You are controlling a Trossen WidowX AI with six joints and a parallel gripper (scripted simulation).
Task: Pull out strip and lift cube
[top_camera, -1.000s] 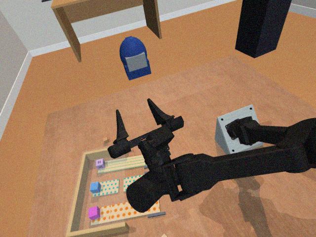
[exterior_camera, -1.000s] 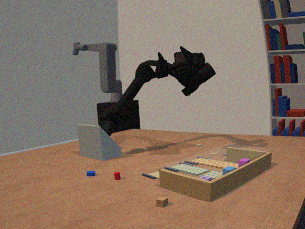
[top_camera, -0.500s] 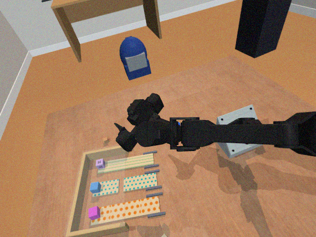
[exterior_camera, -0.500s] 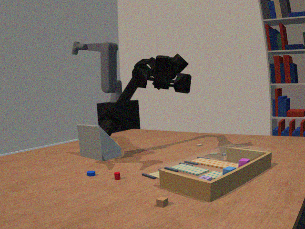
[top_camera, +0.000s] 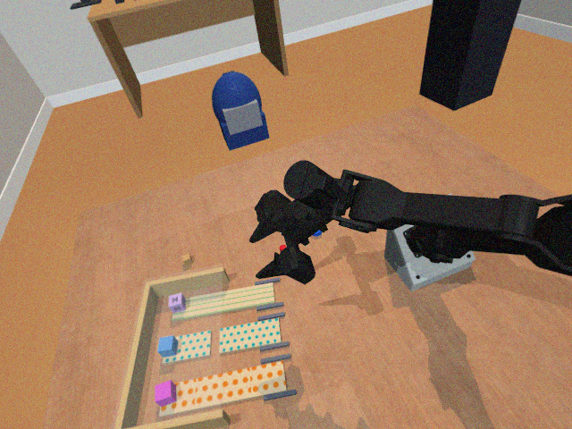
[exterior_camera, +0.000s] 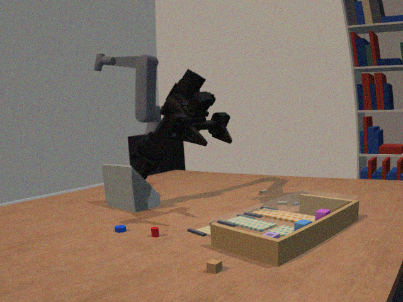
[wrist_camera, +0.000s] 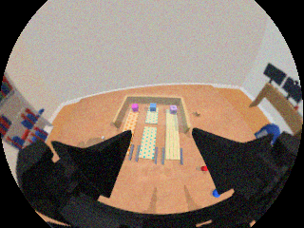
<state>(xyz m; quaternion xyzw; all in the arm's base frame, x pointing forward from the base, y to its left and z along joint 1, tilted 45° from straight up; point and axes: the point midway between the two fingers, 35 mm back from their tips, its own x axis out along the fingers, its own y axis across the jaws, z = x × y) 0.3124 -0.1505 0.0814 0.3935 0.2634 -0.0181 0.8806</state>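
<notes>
Right now the red cylinder is 20 cm below my gripper tip, 15 cm to the right of it and 10 cm behind it. Round my gripper tip: small tan cube (26 cm to the right, 20 cm below, 14 cm ahead); blue disc (21 cm behind, 20 cm below, 16 cm to the right).
</notes>
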